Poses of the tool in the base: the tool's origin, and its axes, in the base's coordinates. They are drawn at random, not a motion.
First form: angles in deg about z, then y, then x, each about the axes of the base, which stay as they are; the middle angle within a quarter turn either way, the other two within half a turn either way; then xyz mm.
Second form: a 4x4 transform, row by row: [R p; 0 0 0 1], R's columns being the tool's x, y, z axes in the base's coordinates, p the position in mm. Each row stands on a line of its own. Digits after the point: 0 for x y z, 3 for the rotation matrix.
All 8 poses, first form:
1: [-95.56 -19.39 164.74 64 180 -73]
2: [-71.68 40.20 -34.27 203 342 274]
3: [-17.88 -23.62 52.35 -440 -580 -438]
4: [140.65 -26.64 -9.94 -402 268 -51]
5: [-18.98 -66.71 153.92 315 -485 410]
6: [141.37 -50.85 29.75 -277 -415 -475]
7: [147.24 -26.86 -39.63 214 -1 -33]
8: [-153.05 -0.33 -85.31 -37 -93 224]
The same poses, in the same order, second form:
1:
-0.091 0.939 -0.332 64
0.969 0.007 -0.248 180
-0.231 -0.344 -0.910 -73
0 0 0 1

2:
0.240 0.725 0.645 203
-0.899 -0.085 0.430 342
0.367 -0.683 0.631 274
0 0 0 1

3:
0.872 0.281 -0.401 -440
-0.489 0.484 -0.725 -580
-0.010 0.829 0.560 -438
0 0 0 1

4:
-0.691 -0.567 -0.448 -402
0.565 -0.811 0.154 268
-0.451 -0.147 0.880 -51
0 0 0 1

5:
0.374 0.129 -0.919 315
-0.090 -0.981 -0.174 -485
-0.923 0.147 -0.355 410
0 0 0 1

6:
-0.493 -0.394 -0.775 -277
0.843 -0.438 -0.313 -415
-0.216 -0.808 0.548 -475
0 0 0 1

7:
-0.750 -0.483 -0.452 214
0.174 -0.804 0.569 -1
-0.638 0.348 0.687 -33
0 0 0 1

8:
-0.891 0.453 -0.006 -37
-0.042 -0.070 0.997 -93
0.451 0.889 0.082 224
0 0 0 1

